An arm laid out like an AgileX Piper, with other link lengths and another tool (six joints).
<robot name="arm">
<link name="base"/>
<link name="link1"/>
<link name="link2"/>
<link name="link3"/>
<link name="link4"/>
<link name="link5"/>
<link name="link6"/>
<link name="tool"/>
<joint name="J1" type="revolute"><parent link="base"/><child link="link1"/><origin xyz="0 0 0.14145" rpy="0 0 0"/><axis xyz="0 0 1"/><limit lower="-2.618" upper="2.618"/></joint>
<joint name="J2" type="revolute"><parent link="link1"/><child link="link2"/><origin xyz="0 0 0" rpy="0 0 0"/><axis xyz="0 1 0"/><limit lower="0" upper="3.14"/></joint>
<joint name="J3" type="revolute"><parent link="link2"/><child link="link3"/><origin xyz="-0.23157 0 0.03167" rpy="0 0 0"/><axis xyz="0 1 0"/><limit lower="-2.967" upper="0"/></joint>
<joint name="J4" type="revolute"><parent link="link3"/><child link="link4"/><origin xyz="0.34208 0 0.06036" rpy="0 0 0"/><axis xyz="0.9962 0 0.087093"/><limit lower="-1.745" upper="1.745"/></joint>
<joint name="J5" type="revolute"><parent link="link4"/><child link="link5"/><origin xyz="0 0 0" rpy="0 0 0"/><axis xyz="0 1 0"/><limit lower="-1.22" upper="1.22"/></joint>
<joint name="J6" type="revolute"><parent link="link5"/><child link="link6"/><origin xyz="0.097 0 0.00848" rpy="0 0 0"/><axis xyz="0.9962 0 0.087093"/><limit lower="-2.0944" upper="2.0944"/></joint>
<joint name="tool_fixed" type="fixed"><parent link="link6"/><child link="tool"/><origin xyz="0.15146 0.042 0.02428" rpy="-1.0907 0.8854 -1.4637"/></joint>
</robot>
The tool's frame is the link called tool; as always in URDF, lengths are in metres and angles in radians.
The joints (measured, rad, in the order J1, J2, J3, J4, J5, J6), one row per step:
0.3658 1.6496 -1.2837 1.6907 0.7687 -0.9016
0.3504 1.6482 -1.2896 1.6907 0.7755 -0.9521
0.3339 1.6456 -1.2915 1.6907 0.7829 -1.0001
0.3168 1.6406 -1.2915 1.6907 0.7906 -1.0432
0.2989 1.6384 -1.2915 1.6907 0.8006 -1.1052
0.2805 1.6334 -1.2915 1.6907 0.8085 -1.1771
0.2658 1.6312 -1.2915 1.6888 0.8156 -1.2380
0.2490 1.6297 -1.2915 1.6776 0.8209 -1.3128
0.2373 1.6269 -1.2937 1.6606 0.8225 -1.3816
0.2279 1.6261 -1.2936 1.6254 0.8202 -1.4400
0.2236 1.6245 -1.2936 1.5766 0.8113 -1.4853
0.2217 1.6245 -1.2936 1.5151 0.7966 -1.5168
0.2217 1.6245 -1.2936 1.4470 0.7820 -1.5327
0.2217 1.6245 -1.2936 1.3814 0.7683 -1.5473
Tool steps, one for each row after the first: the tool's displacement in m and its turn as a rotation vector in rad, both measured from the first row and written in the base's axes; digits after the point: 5 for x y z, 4 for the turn. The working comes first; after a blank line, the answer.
Tool pose at each row, in the base's axes (x y z in m, rotation vector in rad; the steps are taken from these numbers as rounded here):
0.45802 0.37601 0.31454 -0.5267 1.7527 0.7248
0.46043 0.37032 0.31799 -0.5496 1.7120 0.6888
0.46274 0.36395 0.32004 -0.5699 1.6758 0.6538
0.46479 0.35705 0.32247 -0.5865 1.6424 0.6212
0.46637 0.35038 0.32298 -0.6149 1.5985 0.5783
0.46775 0.34324 0.32446 -0.6467 1.5458 0.5261
0.46876 0.33777 0.32410 -0.6758 1.5027 0.4817
0.47007 0.33158 0.32083 -0.7187 1.4516 0.4202
0.47033 0.32736 0.31789 -0.7647 1.4005 0.3593
0.47034 0.32395 0.30899 -0.8225 1.3600 0.2948
0.46983 0.32184 0.29779 -0.8866 1.3263 0.2298
0.47002 0.31950 0.28343 -0.9546 1.3022 0.1640
0.46984 0.31696 0.26858 -1.0215 1.2855 0.1054
0.46988 0.31360 0.25464 -1.0854 1.2673 0.0496

0.00241 -0.00569 0.00345 -0.0169 -0.0522 -0.0031
0.00472 -0.01206 0.00550 -0.0340 -0.0996 -0.0073
0.00677 -0.01896 0.00793 -0.0494 -0.1430 -0.0125
0.00835 -0.02563 0.00844 -0.0736 -0.2006 -0.0144
0.00973 -0.03277 0.00992 -0.1030 -0.2693 -0.0181
0.01074 -0.03824 0.00956 -0.1305 -0.3259 -0.0194
0.01205 -0.04443 0.00629 -0.1743 -0.3962 -0.0188
0.01231 -0.04865 0.00335 -0.2208 -0.4655 -0.0146
0.01232 -0.05206 -0.00555 -0.2811 -0.5257 -0.0032
0.01181 -0.05417 -0.01675 -0.3488 -0.5783 0.0134
0.01200 -0.05651 -0.03111 -0.4236 -0.6203 0.0330
0.01182 -0.05905 -0.04596 -0.4960 -0.6513 0.0560
0.01186 -0.06241 -0.05990 -0.5650 -0.6809 0.0790

